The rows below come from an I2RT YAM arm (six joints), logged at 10 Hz.
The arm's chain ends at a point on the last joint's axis. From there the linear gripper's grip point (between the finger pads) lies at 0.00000 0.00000 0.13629 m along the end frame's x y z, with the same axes.
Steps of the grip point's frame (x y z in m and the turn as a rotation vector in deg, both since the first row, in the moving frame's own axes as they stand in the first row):
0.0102 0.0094 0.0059 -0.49 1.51 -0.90
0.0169 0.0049 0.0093 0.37 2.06 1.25
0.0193 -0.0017 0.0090 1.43 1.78 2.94
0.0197 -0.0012 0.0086 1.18 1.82 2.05
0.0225 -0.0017 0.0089 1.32 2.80 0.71
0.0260 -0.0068 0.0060 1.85 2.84 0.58
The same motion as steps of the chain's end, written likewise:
0.0066 0.0083 0.0060 -0.49 1.51 -0.90
0.0120 0.0057 0.0094 0.37 2.06 1.25
0.0150 0.0016 0.0091 1.43 1.78 2.94
0.0153 0.0015 0.0087 1.18 1.82 2.05
0.0158 0.0014 0.0091 1.32 2.80 0.71
0.0192 -0.0024 0.0062 1.85 2.84 0.58

